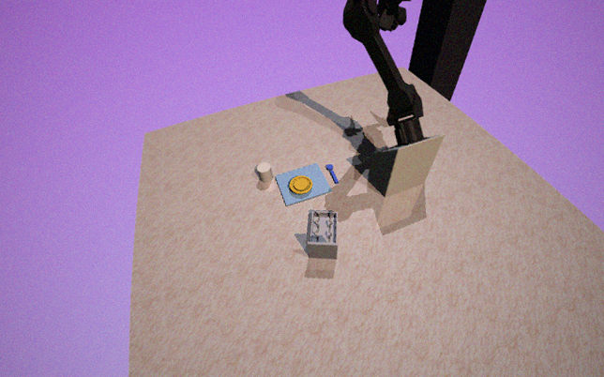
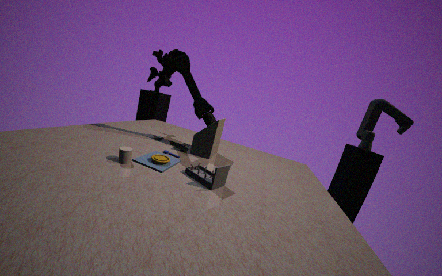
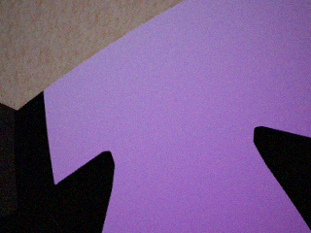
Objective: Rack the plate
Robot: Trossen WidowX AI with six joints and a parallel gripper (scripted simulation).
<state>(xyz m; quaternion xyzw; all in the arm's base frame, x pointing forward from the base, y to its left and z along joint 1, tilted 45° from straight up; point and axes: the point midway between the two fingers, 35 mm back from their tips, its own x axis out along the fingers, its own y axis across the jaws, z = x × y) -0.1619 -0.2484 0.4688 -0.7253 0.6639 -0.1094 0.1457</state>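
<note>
Right now the yellow plate is 47 cm ahead of my gripper tip, 44 cm to the left of it and 27 cm below it. Round my gripper tip: blue mat (46 cm ahead, 43 cm to the left, 28 cm below); then blue spoon (35 cm ahead, 42 cm to the left, 28 cm below); then cup (56 cm ahead, 36 cm to the left, 26 cm below).
</note>
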